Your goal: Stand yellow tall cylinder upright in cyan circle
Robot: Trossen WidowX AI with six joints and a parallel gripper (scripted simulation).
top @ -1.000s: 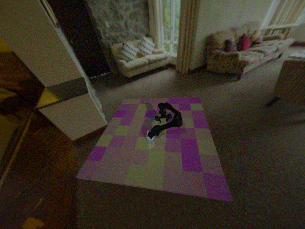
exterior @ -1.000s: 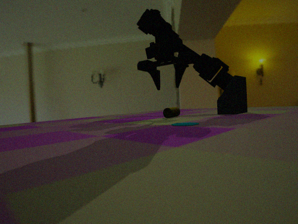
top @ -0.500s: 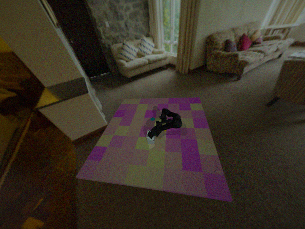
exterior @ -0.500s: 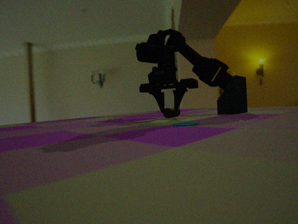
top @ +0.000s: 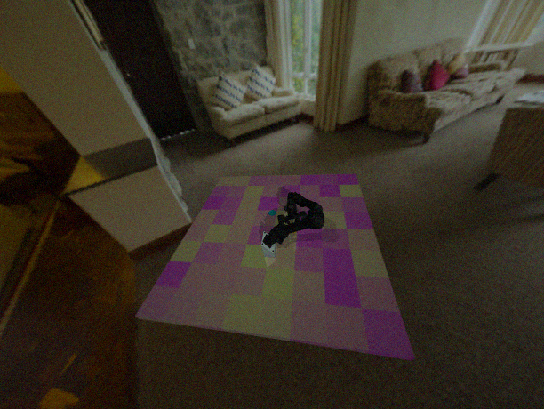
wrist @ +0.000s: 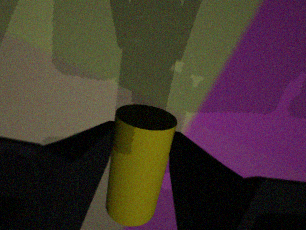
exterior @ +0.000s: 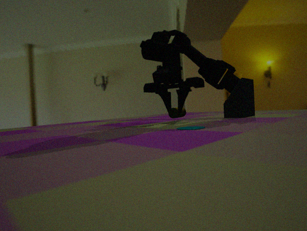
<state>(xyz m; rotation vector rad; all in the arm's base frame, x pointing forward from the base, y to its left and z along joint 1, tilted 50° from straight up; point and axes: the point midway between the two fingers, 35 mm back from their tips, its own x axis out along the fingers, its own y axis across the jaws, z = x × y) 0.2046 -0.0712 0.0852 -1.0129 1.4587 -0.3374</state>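
The cyan circle lies 130 mm ahead of my gripper tip, 180 mm to the left of it and 30 mm below it. From my gripper tip the other things lie so: yellow tall cylinder (20 mm behind, 10 mm to the right).
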